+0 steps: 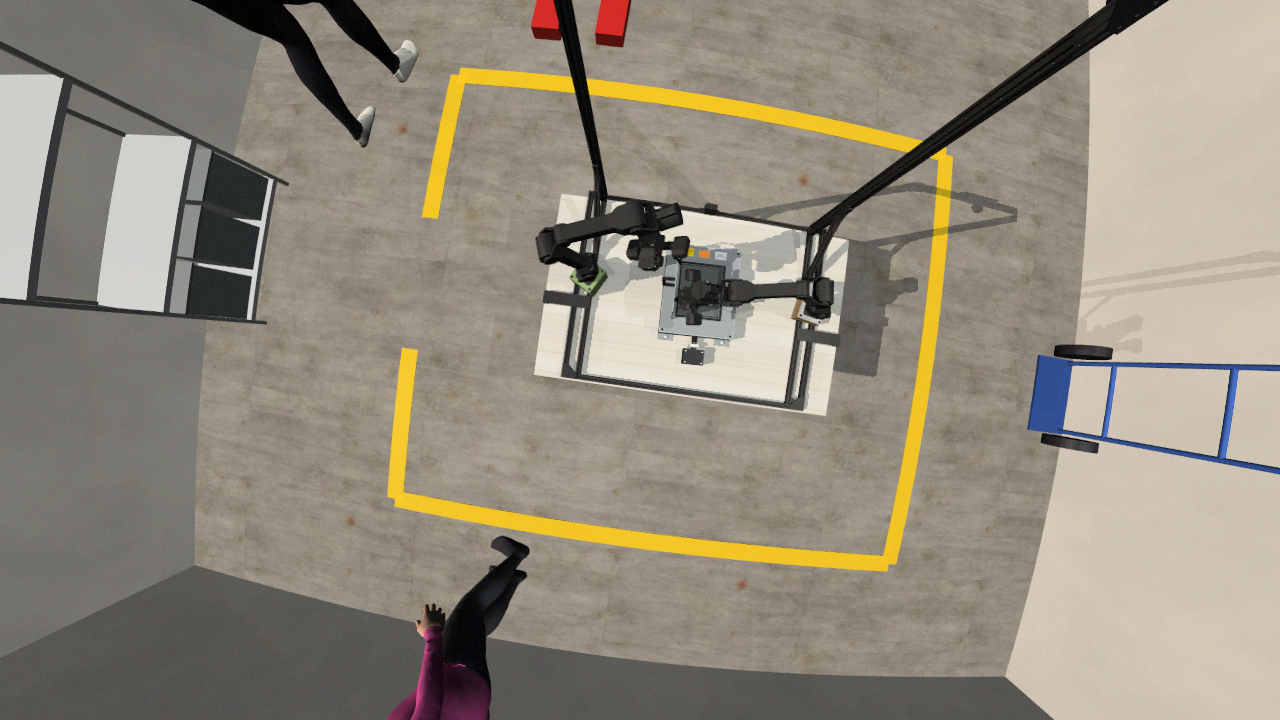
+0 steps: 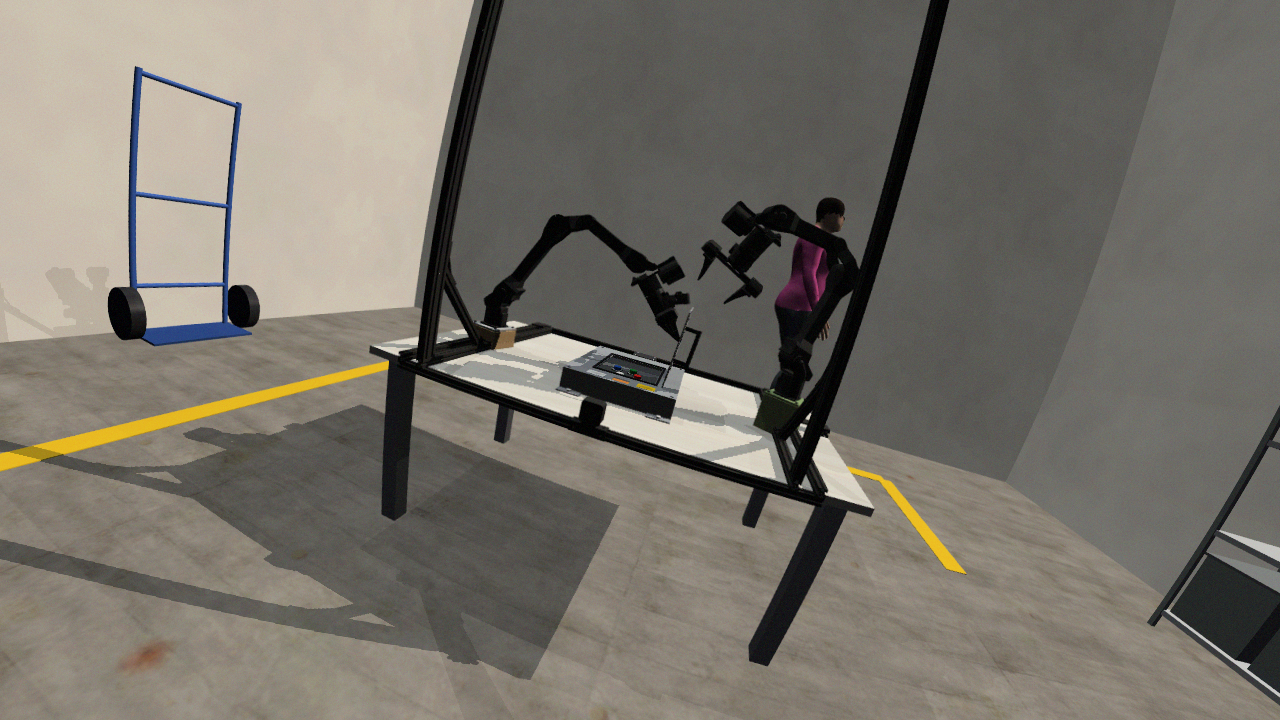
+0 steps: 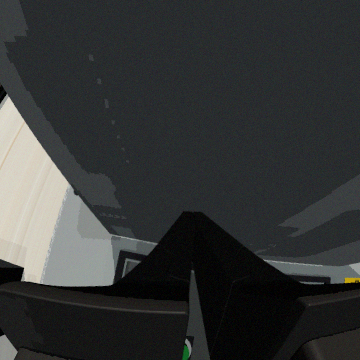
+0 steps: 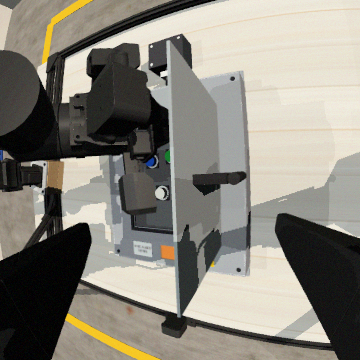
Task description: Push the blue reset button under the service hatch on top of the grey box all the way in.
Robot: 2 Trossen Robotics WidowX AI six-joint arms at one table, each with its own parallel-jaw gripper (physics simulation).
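Observation:
The grey box (image 1: 724, 326) (image 2: 617, 394) (image 4: 233, 125) sits on the table. Its service hatch (image 3: 200, 100) (image 4: 195, 125) stands open, upright, with a black handle (image 4: 215, 178) outside. In the recess, the blue button (image 4: 150, 162) partly shows beside the green button (image 3: 185, 351) (image 4: 168, 155) and above a white one (image 4: 161, 193); how deep it sits cannot be told. My left gripper (image 2: 677, 337) (image 3: 190, 220) is shut and empty, its tips close to the hatch's inner face; contact is unclear. My right gripper (image 2: 715, 288) (image 4: 184, 228) is open and empty, high on the hatch's handle side.
A small black box (image 1: 692, 356) (image 4: 159, 56) adjoins the grey box. Black frame posts (image 2: 908, 116) rise at the table's sides. A green block (image 1: 588, 281) (image 2: 775, 410) lies under the right arm's base. A person (image 1: 465, 685) (image 2: 805, 259) and a blue hand truck (image 1: 1049, 394) are beyond the table.

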